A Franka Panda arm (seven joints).
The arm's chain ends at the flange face. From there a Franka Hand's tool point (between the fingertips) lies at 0.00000 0.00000 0.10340 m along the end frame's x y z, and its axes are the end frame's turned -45 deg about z.
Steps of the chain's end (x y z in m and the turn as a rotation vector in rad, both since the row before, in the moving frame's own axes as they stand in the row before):
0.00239, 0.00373, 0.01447, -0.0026, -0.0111, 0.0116
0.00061, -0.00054, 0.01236, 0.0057, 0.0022, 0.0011
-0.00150, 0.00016, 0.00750, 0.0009, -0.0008, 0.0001
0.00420, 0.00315, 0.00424, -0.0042, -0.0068, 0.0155
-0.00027, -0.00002, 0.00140, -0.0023, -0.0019, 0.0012
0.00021, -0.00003, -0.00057, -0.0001, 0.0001, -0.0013
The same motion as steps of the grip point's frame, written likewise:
-0.00195, 0.00370, 0.01446, 0.0060, -0.0097, 0.0116
0.00139, -0.00021, 0.01236, 0.0025, 0.0056, 0.0011
-0.00117, -0.00107, 0.00750, 0.0012, 0.0001, 0.0001
-0.00006, 0.00500, 0.00424, 0.0018, -0.0078, 0.0155
-0.00048, -0.00018, 0.00140, -0.0003, -0.0030, 0.0012
0.00017, 0.00014, -0.00057, -0.0001, 0.0000, -0.0013

